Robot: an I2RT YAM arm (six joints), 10 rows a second.
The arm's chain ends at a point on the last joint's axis. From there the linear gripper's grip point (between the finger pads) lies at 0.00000 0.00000 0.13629 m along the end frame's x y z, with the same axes.
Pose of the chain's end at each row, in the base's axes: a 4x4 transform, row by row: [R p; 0 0 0 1], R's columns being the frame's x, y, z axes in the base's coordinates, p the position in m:
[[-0.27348, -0.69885, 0.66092, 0.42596], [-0.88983, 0.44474, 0.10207, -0.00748], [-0.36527, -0.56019, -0.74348, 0.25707], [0, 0, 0, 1]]
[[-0.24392, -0.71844, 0.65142, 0.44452], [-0.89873, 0.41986, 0.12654, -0.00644], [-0.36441, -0.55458, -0.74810, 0.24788], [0, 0, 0, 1]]
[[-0.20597, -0.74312, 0.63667, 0.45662], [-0.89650, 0.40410, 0.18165, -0.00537], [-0.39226, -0.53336, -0.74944, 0.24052], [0, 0, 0, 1]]
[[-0.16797, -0.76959, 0.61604, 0.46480], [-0.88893, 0.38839, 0.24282, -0.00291], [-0.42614, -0.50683, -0.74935, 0.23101], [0, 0, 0, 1]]
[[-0.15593, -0.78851, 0.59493, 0.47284], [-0.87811, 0.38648, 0.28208, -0.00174], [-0.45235, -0.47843, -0.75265, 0.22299], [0, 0, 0, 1]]
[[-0.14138, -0.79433, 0.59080, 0.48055], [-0.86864, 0.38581, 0.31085, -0.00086], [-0.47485, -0.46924, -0.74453, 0.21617], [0, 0, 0, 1]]
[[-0.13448, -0.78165, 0.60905, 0.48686], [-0.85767, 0.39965, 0.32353, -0.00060], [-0.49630, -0.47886, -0.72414, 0.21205], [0, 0, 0, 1]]
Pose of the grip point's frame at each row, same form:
[[-0.27348, -0.69885, 0.66092, 0.51604], [-0.88983, 0.44474, 0.10207, 0.00643], [-0.36527, -0.56019, -0.74348, 0.15574], [0, 0, 0, 1]]
[[-0.24392, -0.71844, 0.65142, 0.53330], [-0.89873, 0.41986, 0.12654, 0.01081], [-0.36441, -0.55458, -0.74810, 0.14592], [0, 0, 0, 1]]
[[-0.20597, -0.74312, 0.63667, 0.54339], [-0.89650, 0.40410, 0.18165, 0.01939], [-0.39226, -0.53336, -0.74944, 0.13838], [0, 0, 0, 1]]
[[-0.16797, -0.76959, 0.61604, 0.54876], [-0.88893, 0.38839, 0.24282, 0.03018], [-0.42614, -0.50683, -0.74935, 0.12888], [0, 0, 0, 1]]
[[-0.15593, -0.78851, 0.59493, 0.55392], [-0.87811, 0.38648, 0.28208, 0.03670], [-0.45235, -0.47843, -0.75265, 0.12041], [0, 0, 0, 1]]
[[-0.14138, -0.79433, 0.59080, 0.56107], [-0.86864, 0.38581, 0.31085, 0.04151], [-0.47485, -0.46924, -0.74453, 0.11470], [0, 0, 0, 1]]
[[-0.13448, -0.78165, 0.60905, 0.56987], [-0.85767, 0.39965, 0.32353, 0.04349], [-0.49630, -0.47886, -0.72414, 0.11336], [0, 0, 0, 1]]

